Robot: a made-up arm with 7 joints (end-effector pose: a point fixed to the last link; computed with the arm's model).
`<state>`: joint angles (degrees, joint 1 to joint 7).
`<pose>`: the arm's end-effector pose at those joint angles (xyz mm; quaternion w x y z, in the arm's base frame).
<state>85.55 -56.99 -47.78 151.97 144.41 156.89 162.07</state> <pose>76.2 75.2 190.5 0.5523 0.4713 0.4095 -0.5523</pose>
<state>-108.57 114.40 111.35 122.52 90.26 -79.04 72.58</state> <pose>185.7 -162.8 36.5 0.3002 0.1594 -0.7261 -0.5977</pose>
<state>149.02 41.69 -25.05 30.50 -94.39 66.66 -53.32</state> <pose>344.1 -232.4 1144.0 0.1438 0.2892 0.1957 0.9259</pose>
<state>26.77 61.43 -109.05 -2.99 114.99 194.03 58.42</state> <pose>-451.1 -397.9 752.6 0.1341 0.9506 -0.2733 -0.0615</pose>
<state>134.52 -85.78 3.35 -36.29 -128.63 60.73 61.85</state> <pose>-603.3 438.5 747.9 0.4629 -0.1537 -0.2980 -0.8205</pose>
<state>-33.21 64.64 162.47 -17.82 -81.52 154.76 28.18</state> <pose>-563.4 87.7 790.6 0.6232 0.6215 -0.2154 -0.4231</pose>
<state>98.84 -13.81 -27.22 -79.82 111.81 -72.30 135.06</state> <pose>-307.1 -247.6 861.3 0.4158 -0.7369 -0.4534 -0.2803</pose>
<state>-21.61 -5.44 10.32 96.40 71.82 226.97 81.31</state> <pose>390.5 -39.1 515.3 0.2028 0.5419 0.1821 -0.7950</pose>
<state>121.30 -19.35 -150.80 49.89 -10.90 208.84 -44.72</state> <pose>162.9 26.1 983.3 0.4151 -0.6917 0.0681 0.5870</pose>
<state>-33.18 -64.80 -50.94 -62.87 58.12 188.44 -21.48</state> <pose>458.8 -114.9 724.5 0.0462 0.5324 -0.0636 -0.8428</pose>
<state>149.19 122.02 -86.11 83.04 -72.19 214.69 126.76</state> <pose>593.4 140.0 57.5 0.8636 0.4581 0.1552 -0.1427</pose>
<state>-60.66 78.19 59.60 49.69 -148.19 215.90 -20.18</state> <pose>-175.8 684.1 473.0 0.1638 -0.3585 0.8029 -0.4472</pose>
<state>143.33 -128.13 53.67 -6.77 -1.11 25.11 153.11</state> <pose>-496.0 598.9 -217.5 0.3339 0.8703 -0.3302 -0.1487</pose>
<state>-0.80 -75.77 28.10 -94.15 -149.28 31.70 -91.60</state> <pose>118.3 -169.1 959.6 0.5881 0.6627 -0.2302 -0.4025</pose>
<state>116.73 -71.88 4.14 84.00 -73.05 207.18 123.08</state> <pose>-233.3 555.7 148.2 0.4408 -0.2677 -0.3719 0.7718</pose>
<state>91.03 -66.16 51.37 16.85 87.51 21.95 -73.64</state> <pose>-175.1 876.3 565.4 0.9172 -0.0798 -0.3669 0.1334</pose>
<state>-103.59 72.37 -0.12 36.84 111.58 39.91 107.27</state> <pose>120.9 582.0 974.5 0.6242 -0.5223 0.2176 -0.5387</pose>
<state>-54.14 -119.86 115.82 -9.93 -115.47 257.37 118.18</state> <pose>134.7 -647.4 -127.5 0.4502 -0.0363 -0.3703 -0.8117</pose>
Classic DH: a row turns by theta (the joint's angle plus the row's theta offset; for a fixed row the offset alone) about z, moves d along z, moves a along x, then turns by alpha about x. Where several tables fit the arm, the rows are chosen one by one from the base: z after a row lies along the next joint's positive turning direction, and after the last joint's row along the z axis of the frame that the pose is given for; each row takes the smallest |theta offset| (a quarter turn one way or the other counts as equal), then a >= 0, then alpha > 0; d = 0 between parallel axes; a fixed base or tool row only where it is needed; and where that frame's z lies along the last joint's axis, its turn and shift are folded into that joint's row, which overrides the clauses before.
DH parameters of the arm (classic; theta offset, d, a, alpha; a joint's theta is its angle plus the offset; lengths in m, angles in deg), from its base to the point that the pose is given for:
joint 1: 0 0.3302 0 90
joint 2: 0 0.059 0 -90
joint 3: 0 0.3568 0.0152 -90
joint 4: 0 0.0608 -0.0304 90
joint 5: 0 0.4731 0 90
joint 6: 90 0.107 0.1191 90
joint 7: 0 0.0162 0 0

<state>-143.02 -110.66 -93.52 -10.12 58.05 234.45 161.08</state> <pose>-616.4 -319.8 -8.3 0.3911 -0.3502 0.0275 -0.8507</pose>
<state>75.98 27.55 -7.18 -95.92 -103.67 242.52 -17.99</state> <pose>-75.6 -393.3 300.3 0.8924 -0.4294 -0.1186 -0.0711</pose>
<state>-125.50 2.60 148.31 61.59 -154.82 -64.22 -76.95</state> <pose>278.5 309.2 1069.6 0.5859 0.6578 -0.2954 -0.3697</pose>
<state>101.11 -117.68 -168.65 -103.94 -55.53 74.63 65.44</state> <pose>90.9 -147.5 -98.9 0.3218 0.6293 -0.6976 0.1170</pose>
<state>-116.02 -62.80 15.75 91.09 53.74 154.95 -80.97</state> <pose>-213.5 -421.7 137.7 0.5767 0.4945 -0.6392 -0.1193</pose>
